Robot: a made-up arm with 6 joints. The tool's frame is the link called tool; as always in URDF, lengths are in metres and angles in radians.
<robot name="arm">
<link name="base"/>
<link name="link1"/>
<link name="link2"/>
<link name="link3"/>
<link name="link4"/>
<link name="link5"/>
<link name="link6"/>
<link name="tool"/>
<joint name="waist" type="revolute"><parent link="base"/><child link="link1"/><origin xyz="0.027 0.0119 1.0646"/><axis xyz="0 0 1"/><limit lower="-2.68" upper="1.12"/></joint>
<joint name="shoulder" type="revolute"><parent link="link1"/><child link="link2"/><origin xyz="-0.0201 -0.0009 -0.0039" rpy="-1.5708 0 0"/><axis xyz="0 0 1"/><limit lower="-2.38" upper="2.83"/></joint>
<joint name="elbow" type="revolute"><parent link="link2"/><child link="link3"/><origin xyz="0.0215 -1.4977 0.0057" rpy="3.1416 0 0"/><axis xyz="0 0 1"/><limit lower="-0.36" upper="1.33"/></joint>
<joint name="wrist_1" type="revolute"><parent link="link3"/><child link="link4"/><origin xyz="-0.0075 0.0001 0.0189" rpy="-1.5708 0 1.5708"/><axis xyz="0 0 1"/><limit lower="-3.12" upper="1.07"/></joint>
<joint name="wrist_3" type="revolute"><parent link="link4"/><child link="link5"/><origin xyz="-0.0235 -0.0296 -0.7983" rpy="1.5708 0 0"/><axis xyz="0 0 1"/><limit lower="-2.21" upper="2.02"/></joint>
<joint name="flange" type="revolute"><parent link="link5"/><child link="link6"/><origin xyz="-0.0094 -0.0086 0.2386" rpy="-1.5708 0 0"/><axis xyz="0 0 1"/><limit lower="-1.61" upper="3.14"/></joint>
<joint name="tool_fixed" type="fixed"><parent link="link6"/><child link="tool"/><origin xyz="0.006 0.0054 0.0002" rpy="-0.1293 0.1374 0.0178"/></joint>
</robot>
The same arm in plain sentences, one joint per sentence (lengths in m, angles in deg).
The arm has six revolute joints in a row. What follows holds with every joint at zero, and every direction is one of the base frame's. The first joint lies 0.027 m along +x and 0.0119 m along +y and 1.0646 m along +z from the base frame's origin and turns about +z, from -153.55 to 64.17 deg. The second joint lies 0.0201 m along -x and 0.0009 m along -y and 0.0039 m along -z from the first joint and turns about +y, from -136.36 to 162.15 deg. The third joint lies 0.0215 m along +x and 0.0057 m along +y and 1.4977 m along +z from the second joint and turns about -y, from -20.63 to 76.2 deg. The fourth joint lies 0.0075 m along -x and 0.0189 m along -y and 0.0001 m along +z from the third joint and turns about -x, from -178.76 to 61.31 deg. The fifth joint lies 0.7983 m along +x and 0.0296 m along -y and 0.0235 m along -z from the fourth joint and turns about -y, from -126.62 to 115.74 deg. The sixth joint lies 0.0086 m along +x and 0.2386 m along -y and 0.0094 m along -z from the fifth joint and turns about -x, from -92.25 to 179.91 deg. The tool frame, which is the frame that the pose is given for, lies 0.0002 m along -x and 0.0054 m along +y and 0.006 m along +z from the sixth joint; its axes are the base frame's turned by roll -14.81, pitch -82.06 and yaw 7.33 deg (as in URDF: about the fixed x, then y, then z).
